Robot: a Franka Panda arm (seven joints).
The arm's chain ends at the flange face. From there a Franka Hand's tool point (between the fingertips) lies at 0.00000 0.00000 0.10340 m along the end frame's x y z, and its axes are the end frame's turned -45 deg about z.
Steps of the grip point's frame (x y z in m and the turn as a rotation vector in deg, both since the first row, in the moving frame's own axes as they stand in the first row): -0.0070, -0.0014, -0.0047, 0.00, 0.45, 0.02; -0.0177, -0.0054, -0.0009, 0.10, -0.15, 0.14; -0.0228, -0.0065, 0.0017, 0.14, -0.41, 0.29; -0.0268, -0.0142, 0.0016, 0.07, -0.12, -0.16
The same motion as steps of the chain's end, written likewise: -0.0065, 0.0045, -0.0047, 0.32, 0.32, 0.02; -0.0160, 0.0086, -0.0009, -0.04, -0.18, 0.14; -0.0200, 0.0112, 0.0017, -0.19, -0.39, 0.29; -0.0287, 0.0088, 0.0016, -0.04, -0.13, -0.16
